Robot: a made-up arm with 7 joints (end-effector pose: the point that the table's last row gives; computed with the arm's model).
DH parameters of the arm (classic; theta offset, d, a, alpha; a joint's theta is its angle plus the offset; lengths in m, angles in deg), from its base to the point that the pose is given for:
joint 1: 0 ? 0 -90
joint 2: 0 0 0 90
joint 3: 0 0.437 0.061 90
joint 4: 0 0 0.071 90
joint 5: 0 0.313 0 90
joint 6: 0 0 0.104 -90
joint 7: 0 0.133 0 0
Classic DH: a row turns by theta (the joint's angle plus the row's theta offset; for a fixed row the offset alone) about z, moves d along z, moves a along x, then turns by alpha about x.
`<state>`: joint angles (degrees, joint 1 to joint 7).
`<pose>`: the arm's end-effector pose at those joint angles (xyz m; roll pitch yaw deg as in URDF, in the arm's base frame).
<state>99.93 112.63 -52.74 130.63 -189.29 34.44 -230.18</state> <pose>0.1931 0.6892 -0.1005 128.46 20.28 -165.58</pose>
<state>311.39 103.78 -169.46 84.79 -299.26 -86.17 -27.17</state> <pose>0.4554 -0.4161 0.5880 -59.33 73.34 -51.38</pose>
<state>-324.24 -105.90 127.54 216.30 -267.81 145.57 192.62</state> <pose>-0.3333 -0.5136 0.2249 134.53 -42.00 94.36</pose>
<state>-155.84 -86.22 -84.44 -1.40 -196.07 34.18 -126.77</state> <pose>-0.0868 0.0807 0.4254 -79.79 32.62 89.20</pose>
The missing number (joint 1, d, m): 0.421
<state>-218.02 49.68 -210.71 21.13 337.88 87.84 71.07</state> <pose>-0.0332 -0.1359 0.5289 162.33 8.51 -122.38</pose>
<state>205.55 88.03 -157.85 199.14 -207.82 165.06 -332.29</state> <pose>-0.5185 -0.2618 0.2431 88.44 57.68 122.84</pose>
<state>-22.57 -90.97 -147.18 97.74 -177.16 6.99 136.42</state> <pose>-0.5479 -0.0794 -0.0190 -161.28 -30.00 -171.54</pose>
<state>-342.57 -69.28 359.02 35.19 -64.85 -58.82 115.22</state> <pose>-0.1755 0.0977 0.8460 -37.34 -51.61 -56.86</pose>
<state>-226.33 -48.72 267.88 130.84 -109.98 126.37 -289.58</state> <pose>0.6139 -0.3370 0.7855 160.80 -44.86 -82.07</pose>
